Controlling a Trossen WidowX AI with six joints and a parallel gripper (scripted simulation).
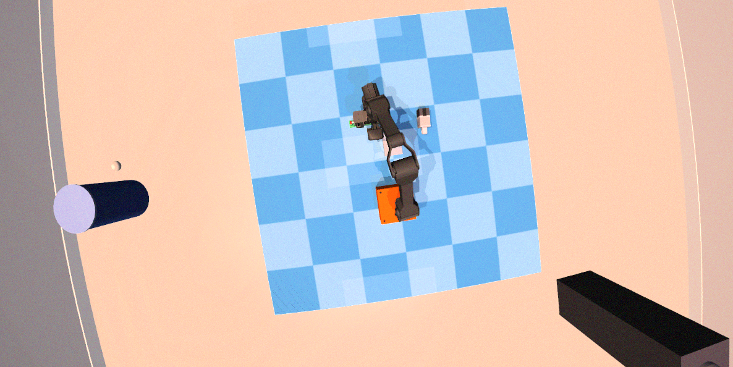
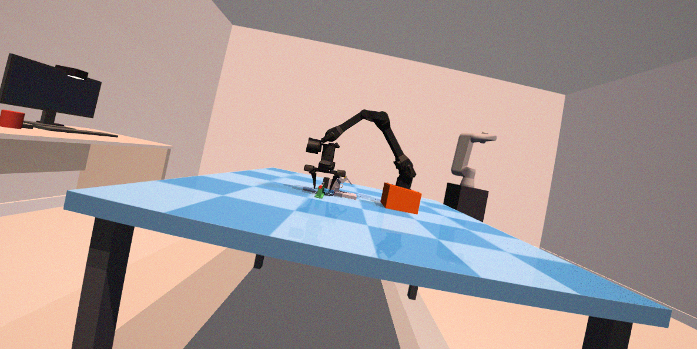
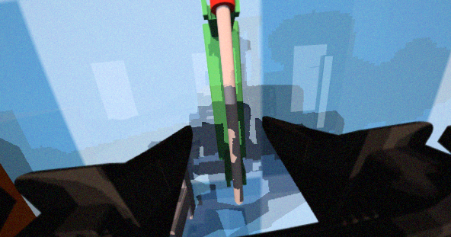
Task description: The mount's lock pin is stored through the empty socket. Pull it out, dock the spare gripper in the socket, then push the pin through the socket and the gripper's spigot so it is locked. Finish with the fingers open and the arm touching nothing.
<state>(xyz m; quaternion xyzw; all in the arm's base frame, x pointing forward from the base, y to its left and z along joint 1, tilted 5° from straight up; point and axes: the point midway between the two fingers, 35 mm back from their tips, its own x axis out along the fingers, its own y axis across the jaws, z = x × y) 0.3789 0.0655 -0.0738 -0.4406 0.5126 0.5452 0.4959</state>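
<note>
Right now my gripper tip is 2 cm to the right of the green cradle. Round my gripper tip: spare gripper 23 cm to the right, 4 cm behind, 1 cm above.
</note>
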